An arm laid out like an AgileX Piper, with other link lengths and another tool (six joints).
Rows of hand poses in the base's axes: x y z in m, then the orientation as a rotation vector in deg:
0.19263 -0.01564 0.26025 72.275 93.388 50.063
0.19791 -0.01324 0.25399 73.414 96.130 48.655
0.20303 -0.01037 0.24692 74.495 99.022 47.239
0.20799 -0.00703 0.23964 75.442 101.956 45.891
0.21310 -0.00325 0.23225 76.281 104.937 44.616
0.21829 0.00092 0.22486 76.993 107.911 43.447
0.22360 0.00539 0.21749 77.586 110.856 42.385
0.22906 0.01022 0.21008 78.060 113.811 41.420
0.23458 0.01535 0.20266 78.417 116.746 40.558
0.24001 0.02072 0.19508 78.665 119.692 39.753
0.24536 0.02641 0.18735 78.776 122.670 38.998
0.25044 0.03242 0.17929 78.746 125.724 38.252
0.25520 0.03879 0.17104 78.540 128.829 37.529
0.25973 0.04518 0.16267 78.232 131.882 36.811
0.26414 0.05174 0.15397 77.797 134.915 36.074
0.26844 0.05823 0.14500 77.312 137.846 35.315
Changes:
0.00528 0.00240 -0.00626 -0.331 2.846 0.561
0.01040 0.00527 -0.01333 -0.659 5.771 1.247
0.01536 0.00861 -0.02061 -0.972 8.640 2.052
0.02047 0.01239 -0.02800 -1.254 11.469 2.969
0.02566 0.01656 -0.03539 -1.496 14.203 3.984
0.03097 0.02103 -0.04276 -1.697 16.830 5.077
0.03643 0.02586 -0.05017 -1.864 19.380 6.266
0.04195 0.03099 -0.05759 -1.996 21.832 7.530
0.04738 0.03636 -0.06517 -2.114 24.225 8.865
0.05273 0.04205 -0.07290 -2.238 26.562 10.288
0.05781 0.04806 -0.08096 -2.388 28.885 11.809
0.06257 0.05443 -0.08921 -2.574 31.158 13.429
0.06710 0.06082 -0.09758 -2.778 33.353 15.055
0.07151 0.06738 -0.10628 -3.022 35.487 16.706
0.07581 0.07387 -0.11525 -3.280 37.543 18.304

